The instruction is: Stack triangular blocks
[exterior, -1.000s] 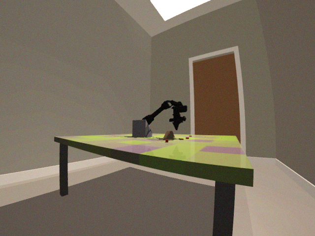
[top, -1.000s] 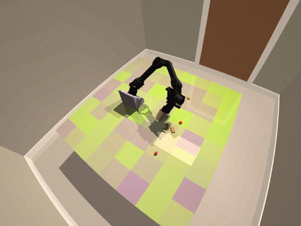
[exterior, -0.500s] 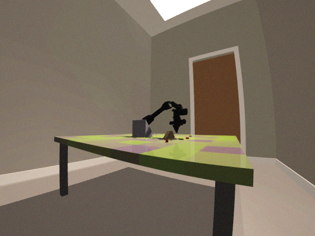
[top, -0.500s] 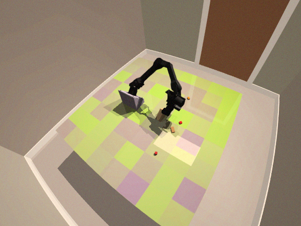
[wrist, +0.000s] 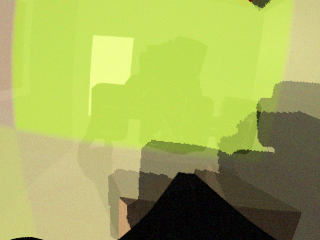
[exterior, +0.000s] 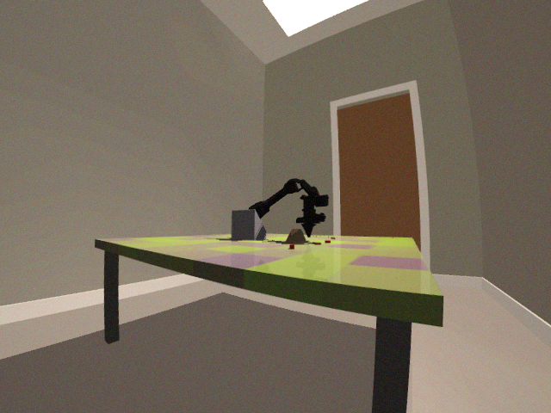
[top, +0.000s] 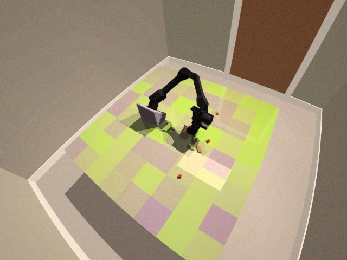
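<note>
The tan triangular block is 60 mm behind my gripper tip and 10 mm to the right of it. Also, from my gripper tip: brown triangular block (60 mm behind, 50 mm to the right); then orange piece (70 mm ahead, 250 mm to the left, 20 mm below); then brown block (80 mm ahead, 120 mm to the right, 20 mm below).
</note>
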